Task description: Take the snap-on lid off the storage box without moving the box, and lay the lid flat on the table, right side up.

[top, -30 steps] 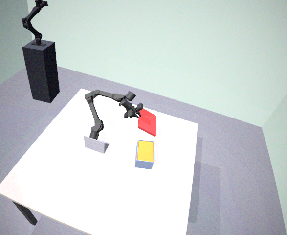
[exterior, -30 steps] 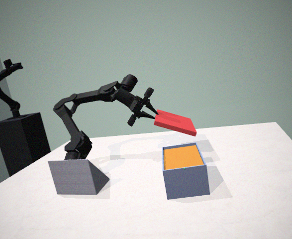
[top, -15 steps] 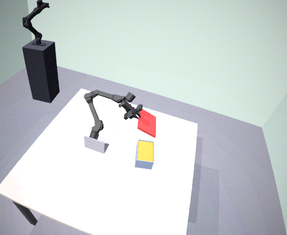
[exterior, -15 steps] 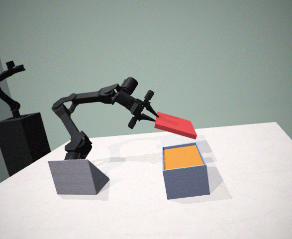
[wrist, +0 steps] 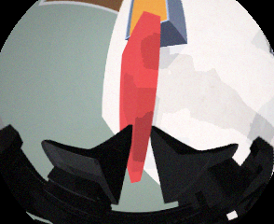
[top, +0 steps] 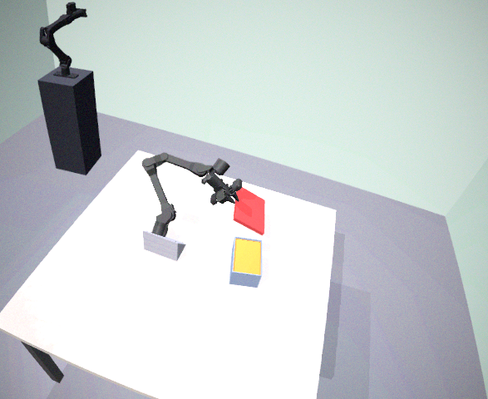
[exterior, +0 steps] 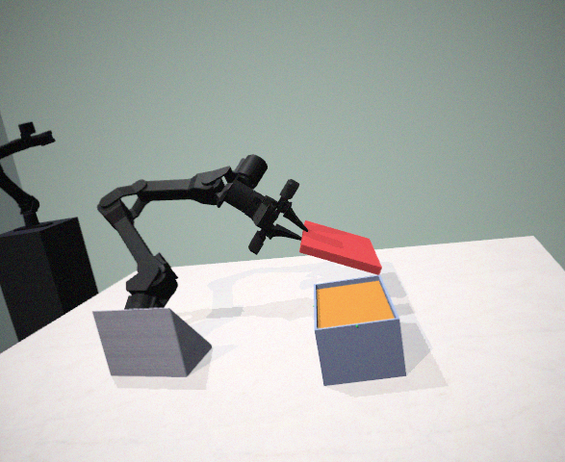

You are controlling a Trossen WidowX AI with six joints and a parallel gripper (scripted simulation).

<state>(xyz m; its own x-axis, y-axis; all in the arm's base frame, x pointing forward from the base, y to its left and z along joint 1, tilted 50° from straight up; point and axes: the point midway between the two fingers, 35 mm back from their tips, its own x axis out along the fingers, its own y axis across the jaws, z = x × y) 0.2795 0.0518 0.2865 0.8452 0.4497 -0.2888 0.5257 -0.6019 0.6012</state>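
My gripper tip is now 7 cm short of the red lid and 3 cm above it. From my gripper tip the other things lie so: blue-grey storage box 10 cm ahead, 27 cm to the right, 11 cm below.
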